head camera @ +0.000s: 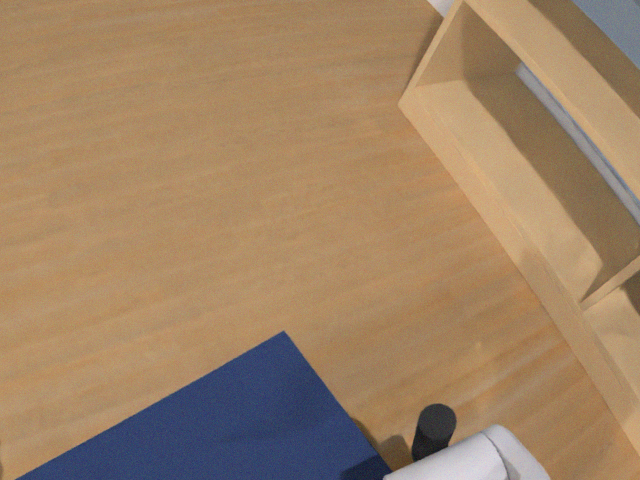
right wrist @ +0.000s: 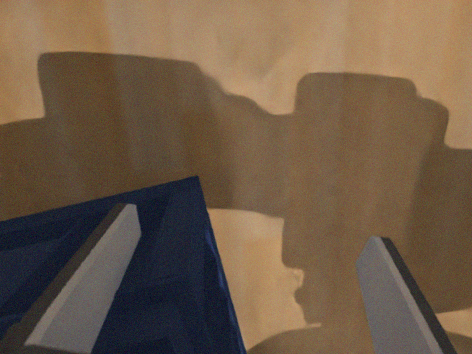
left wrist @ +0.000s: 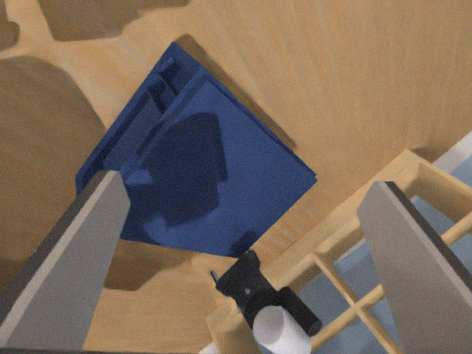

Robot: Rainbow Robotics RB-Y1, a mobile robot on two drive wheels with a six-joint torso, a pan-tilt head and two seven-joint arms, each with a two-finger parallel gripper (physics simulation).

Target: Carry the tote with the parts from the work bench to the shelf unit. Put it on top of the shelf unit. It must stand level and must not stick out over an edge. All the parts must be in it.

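Frame: origin at the robot's base, x ahead, y left, z up, level; millimetres.
Where they show: left gripper, fingertip midpoint: (left wrist: 246, 191); right gripper, fingertip midpoint: (right wrist: 249, 234) (left wrist: 227, 257).
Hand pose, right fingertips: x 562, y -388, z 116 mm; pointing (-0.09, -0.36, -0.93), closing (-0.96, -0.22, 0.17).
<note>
Each offset is from my right fingertips to the centre of the thing. "spot": to the spot under its first point.
The blue tote @[dx +46, dy +266, dz -42 mm] (head camera: 232, 413) (left wrist: 265, 175) (right wrist: 165, 260) is on the wood-coloured floor. A large smooth blue face shows in the head and left wrist views, with a narrow ribbed side at its upper left in the left wrist view. Its inside and the parts do not show. My left gripper (left wrist: 246, 191) is open and apart from the tote. My right gripper (right wrist: 249, 234) (left wrist: 227, 257) is open and empty. In the right wrist view one finger overlaps the tote's corner and the other is over floor. The wooden shelf unit @[spot: dx +572, dy -322, dz -80 mm] (head camera: 496, 217) (left wrist: 350, 215) is at the right.
The white right arm (head camera: 444, 467) enters the head view at the bottom, with a black cylinder (head camera: 437, 426) beside it. The shelf unit's open compartments and dividers face the head camera. Dark shadows of the robot fall across the floor and tote.
</note>
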